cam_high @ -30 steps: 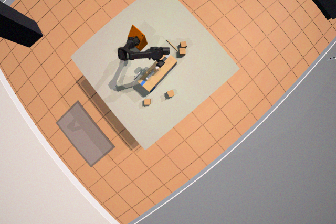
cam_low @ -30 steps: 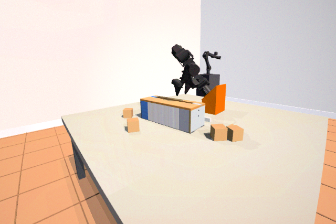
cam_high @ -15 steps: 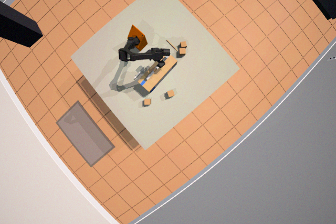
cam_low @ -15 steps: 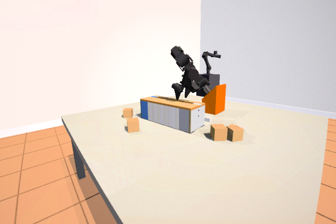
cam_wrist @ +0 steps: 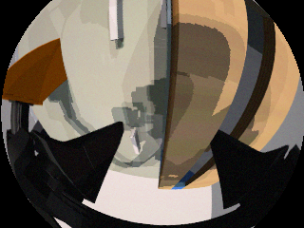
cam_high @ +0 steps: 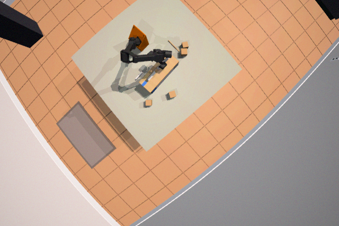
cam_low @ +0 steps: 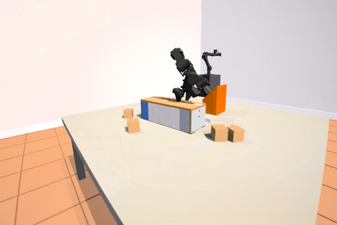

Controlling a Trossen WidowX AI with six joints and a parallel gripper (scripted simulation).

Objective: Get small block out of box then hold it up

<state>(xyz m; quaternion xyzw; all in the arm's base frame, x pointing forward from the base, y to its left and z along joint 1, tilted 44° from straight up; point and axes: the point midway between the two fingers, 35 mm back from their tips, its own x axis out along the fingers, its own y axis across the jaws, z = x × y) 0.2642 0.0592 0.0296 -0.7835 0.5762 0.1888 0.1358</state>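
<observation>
My gripper tip is 40 mm short of the long box, 20 mm to the left of it and 50 mm above it. The rest, counted from my gripper tip: tan block: 50 mm ahead, 30 mm to the right, 20 mm below; thin stick: 80 mm behind, 260 mm to the left, 100 mm below.
</observation>
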